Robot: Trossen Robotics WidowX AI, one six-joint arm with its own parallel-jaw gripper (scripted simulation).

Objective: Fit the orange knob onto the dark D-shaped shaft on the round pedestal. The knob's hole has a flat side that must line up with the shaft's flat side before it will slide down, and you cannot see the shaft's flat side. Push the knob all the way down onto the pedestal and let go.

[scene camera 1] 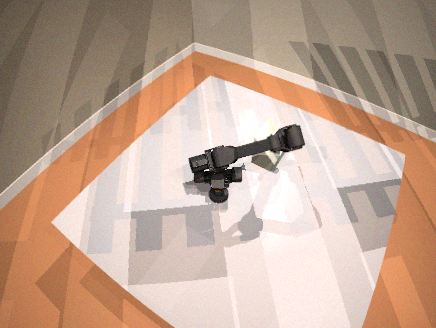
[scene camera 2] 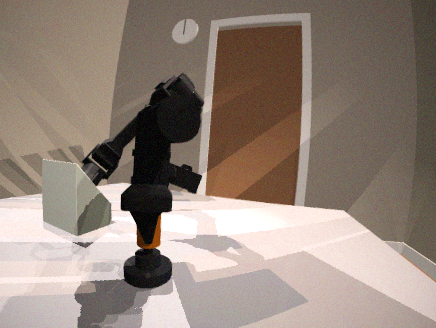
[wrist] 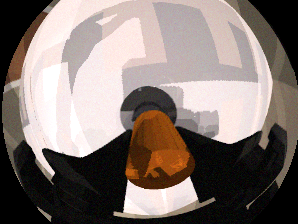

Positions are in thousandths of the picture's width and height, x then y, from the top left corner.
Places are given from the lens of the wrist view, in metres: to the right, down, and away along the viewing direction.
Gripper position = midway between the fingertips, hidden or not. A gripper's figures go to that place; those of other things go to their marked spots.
my gripper (wrist: 515, 592): 0.00, 0.02, 0.10
orange knob (wrist: 532, 708): 0.00, 0.02, 0.04
dark pedestal (wrist: 482, 444): -0.01, -0.02, 0.14
The marked spots on the dark pedestal and the orange knob are 0.10 m apart.
